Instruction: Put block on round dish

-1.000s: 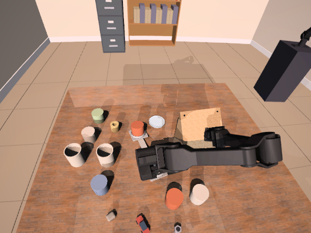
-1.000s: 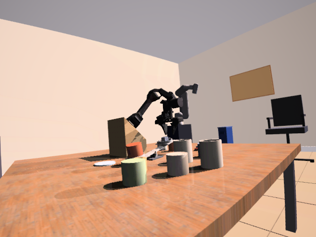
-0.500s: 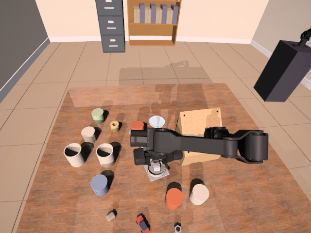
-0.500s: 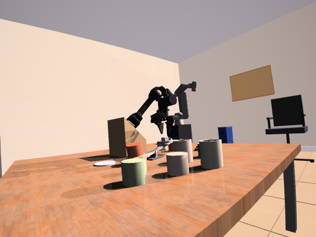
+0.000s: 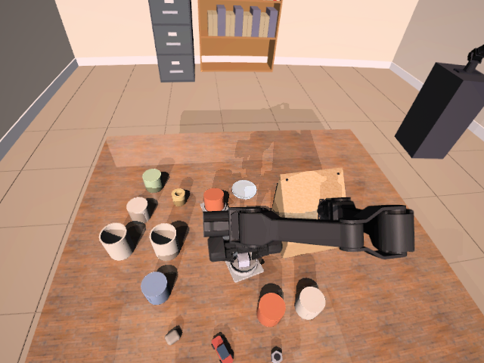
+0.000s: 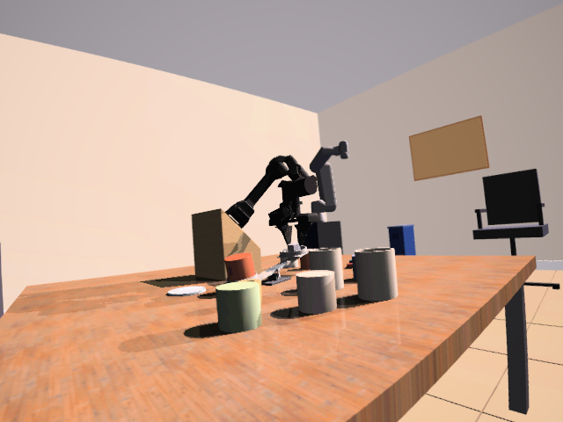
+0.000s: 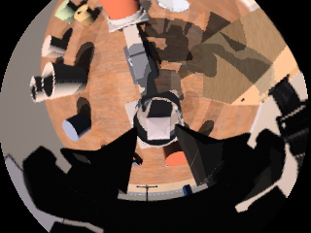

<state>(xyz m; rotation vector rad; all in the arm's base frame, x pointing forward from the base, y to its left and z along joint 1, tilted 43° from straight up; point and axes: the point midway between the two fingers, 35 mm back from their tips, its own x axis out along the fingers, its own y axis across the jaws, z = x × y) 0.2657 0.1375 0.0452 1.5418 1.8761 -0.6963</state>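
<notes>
The pale block lies 10 mm below my gripper tip. From my gripper tip the other things lie so: blue cylinder: 250 mm ahead, 70 mm to the left, 60 mm below; orange cup: 260 mm to the right, 90 mm ahead, 30 mm below; toy car: 210 mm to the left, 80 mm below, 60 mm ahead.
</notes>
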